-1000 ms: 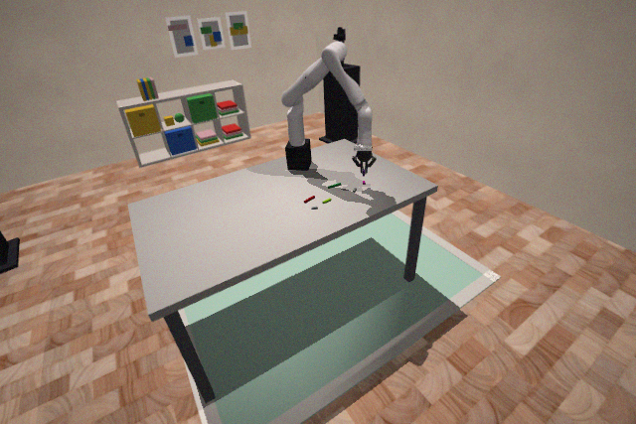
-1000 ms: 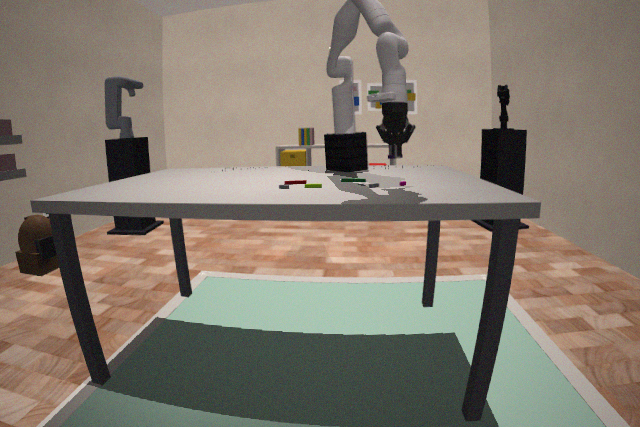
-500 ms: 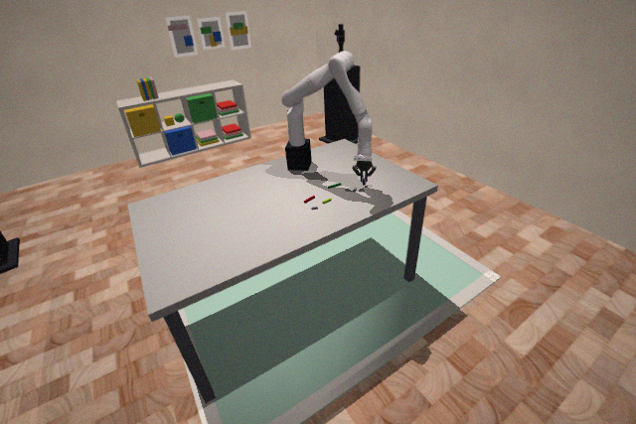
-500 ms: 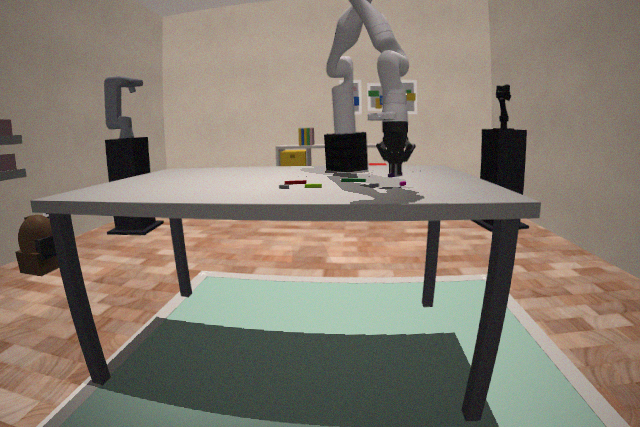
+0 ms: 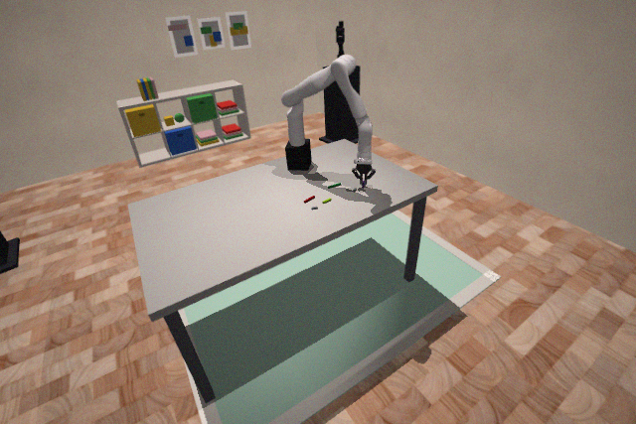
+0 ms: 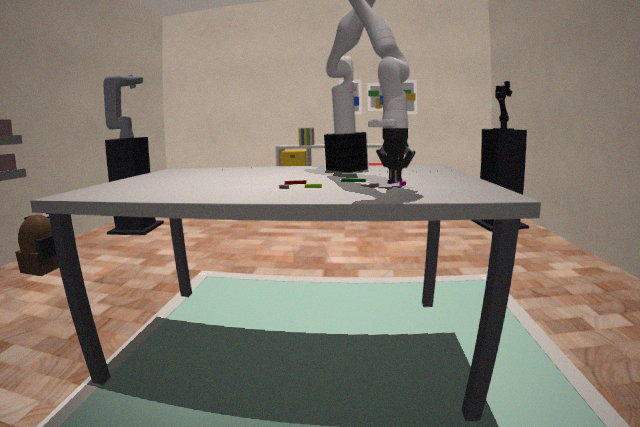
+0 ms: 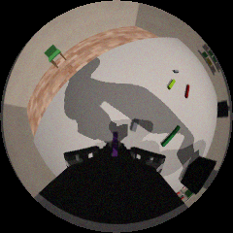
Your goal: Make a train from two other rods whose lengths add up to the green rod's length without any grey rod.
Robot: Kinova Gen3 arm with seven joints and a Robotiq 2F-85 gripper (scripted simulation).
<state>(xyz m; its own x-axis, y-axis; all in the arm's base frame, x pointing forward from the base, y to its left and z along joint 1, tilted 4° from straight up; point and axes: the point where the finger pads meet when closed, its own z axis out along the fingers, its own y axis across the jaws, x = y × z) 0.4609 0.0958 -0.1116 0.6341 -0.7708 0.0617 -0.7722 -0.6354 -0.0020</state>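
Right now my hand is 1 cm above the purple rod. Also, from my hand: green rod (12 cm behind, 11 cm to the right, 3 cm below); magenta rod (3 cm to the left, 3 cm below, 3 cm behind); lime rod (24 cm to the right, 3 cm below, 3 cm behind).
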